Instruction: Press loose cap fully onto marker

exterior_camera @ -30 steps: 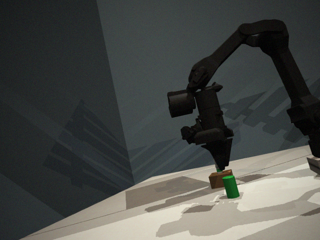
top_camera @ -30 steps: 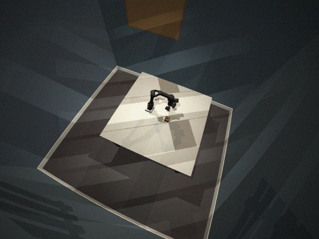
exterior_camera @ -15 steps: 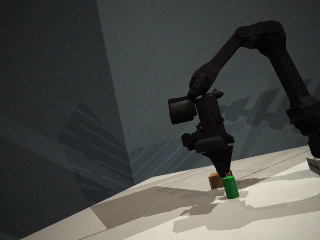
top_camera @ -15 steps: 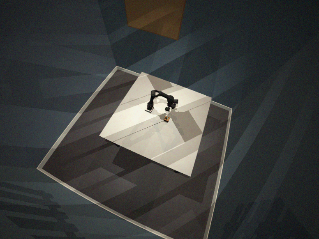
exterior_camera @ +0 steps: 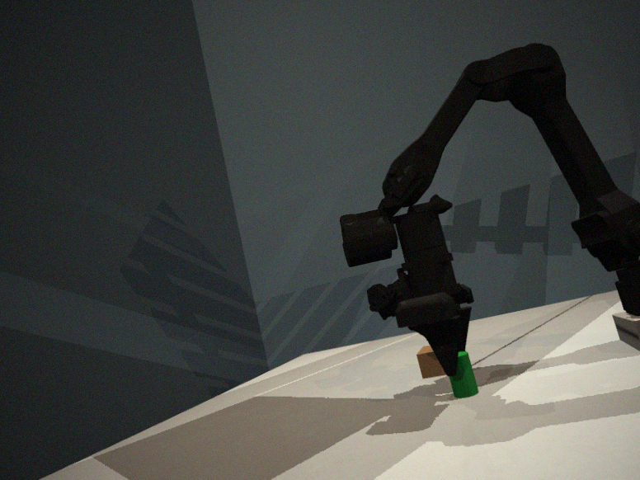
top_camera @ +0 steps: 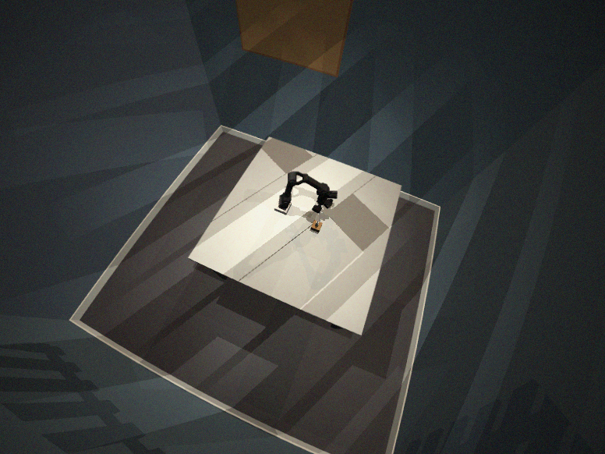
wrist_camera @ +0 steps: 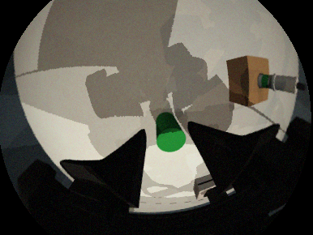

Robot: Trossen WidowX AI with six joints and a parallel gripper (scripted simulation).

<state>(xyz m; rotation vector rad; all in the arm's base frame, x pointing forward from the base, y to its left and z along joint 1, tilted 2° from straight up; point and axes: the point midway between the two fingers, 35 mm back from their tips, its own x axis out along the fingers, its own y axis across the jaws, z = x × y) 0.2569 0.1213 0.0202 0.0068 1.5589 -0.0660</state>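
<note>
My gripper tip is 10 mm above the green cap. Round my gripper tip: brown holder block 150 mm to the right, 40 mm ahead, 10 mm below.
</note>
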